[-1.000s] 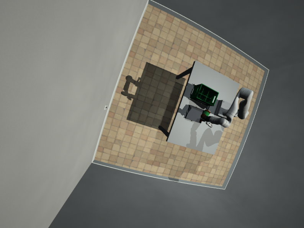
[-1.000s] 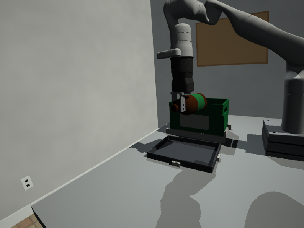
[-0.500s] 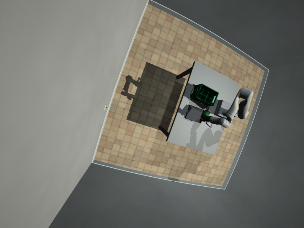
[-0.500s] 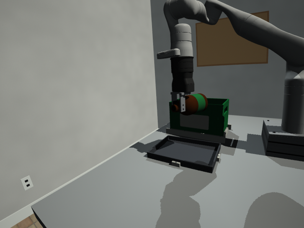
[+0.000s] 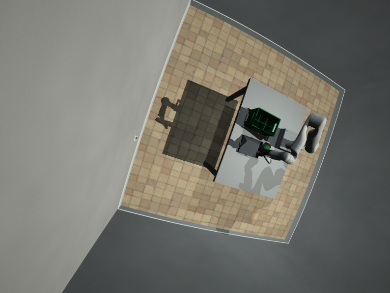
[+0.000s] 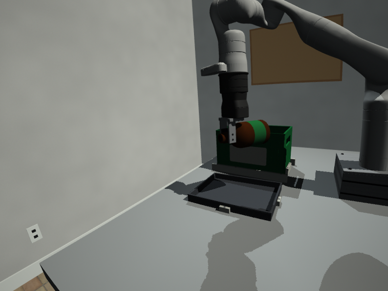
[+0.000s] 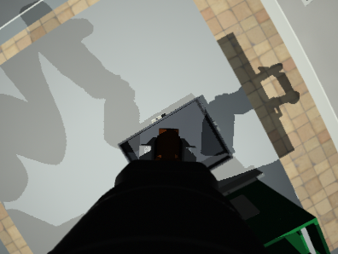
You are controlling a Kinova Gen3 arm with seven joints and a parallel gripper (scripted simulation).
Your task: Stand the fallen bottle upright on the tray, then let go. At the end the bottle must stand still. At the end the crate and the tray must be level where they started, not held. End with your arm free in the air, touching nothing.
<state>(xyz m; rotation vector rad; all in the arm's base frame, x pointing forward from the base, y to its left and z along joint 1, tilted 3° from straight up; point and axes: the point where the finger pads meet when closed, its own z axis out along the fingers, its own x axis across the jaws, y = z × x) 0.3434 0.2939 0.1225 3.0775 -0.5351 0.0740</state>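
The brown bottle is 5 cm to the right of my hand, 2 cm behind it and 1 cm below it. Also, from my hand: green crate (30 cm to the right, 12 cm below, 7 cm ahead); black tray (19 cm below, 5 cm to the right).
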